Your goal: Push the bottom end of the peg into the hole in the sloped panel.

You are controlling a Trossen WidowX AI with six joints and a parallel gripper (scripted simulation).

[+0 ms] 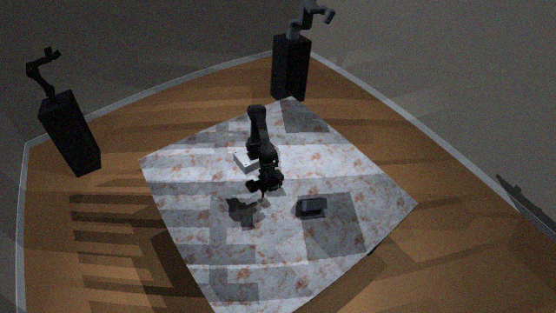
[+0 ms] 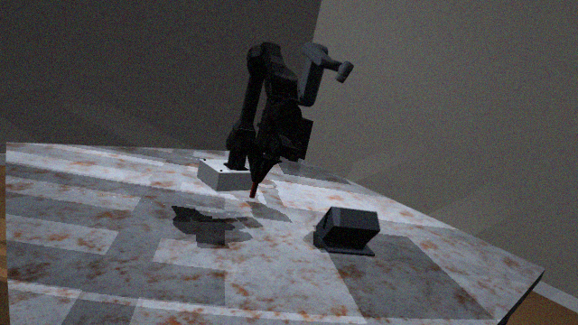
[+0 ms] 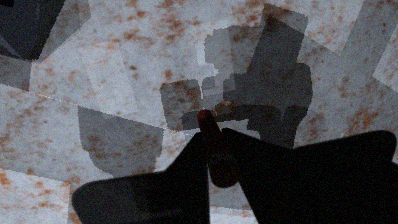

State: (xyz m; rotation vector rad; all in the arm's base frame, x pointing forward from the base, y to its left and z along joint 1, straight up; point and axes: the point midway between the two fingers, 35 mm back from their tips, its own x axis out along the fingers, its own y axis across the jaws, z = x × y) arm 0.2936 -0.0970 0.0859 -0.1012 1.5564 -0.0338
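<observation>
The dark sloped panel lies 210 mm to the left of my gripper tip, 150 mm ahead of it and 70 mm below it. Also, from my gripper tip: red round peg: 20 mm above.
</observation>
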